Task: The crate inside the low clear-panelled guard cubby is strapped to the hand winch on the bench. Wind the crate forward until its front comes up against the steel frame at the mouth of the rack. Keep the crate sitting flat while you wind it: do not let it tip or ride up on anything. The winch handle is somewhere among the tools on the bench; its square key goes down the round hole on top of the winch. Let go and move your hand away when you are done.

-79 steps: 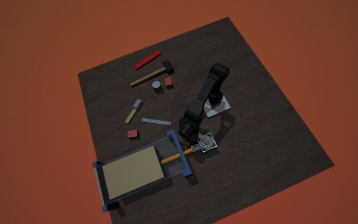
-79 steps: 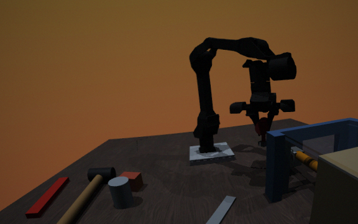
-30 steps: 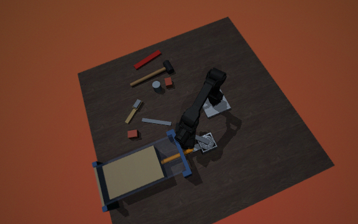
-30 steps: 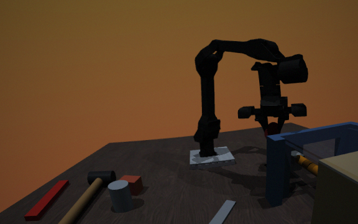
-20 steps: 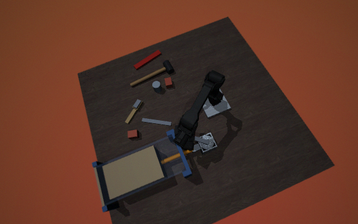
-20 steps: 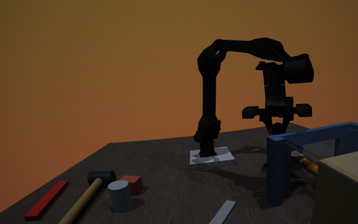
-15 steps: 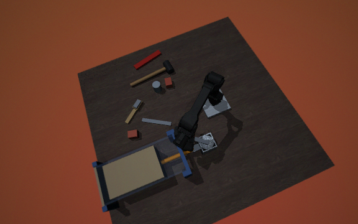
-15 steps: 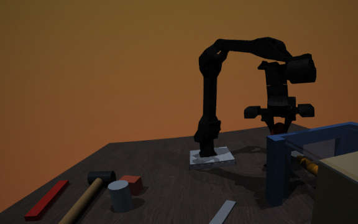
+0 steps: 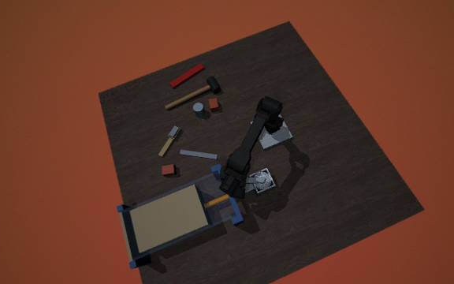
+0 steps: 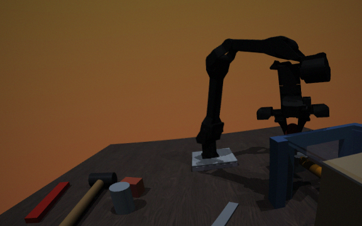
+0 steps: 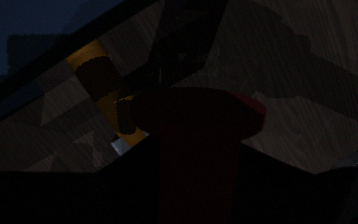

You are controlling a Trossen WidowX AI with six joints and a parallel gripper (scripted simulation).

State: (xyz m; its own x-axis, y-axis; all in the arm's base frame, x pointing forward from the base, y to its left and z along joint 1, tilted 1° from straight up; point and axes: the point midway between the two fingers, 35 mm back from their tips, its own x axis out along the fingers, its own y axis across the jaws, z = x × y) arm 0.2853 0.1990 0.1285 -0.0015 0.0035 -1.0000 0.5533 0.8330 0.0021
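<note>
The winch handle lies 30 mm behind my gripper tip, 20 mm to the left of it and 10 mm below it. Round my gripper tip: red knob 20 mm above; then blue steel frame 70 mm ahead, 30 mm to the left, 10 mm below; then winch 110 mm behind, 90 mm below, 30 mm to the left.
</note>
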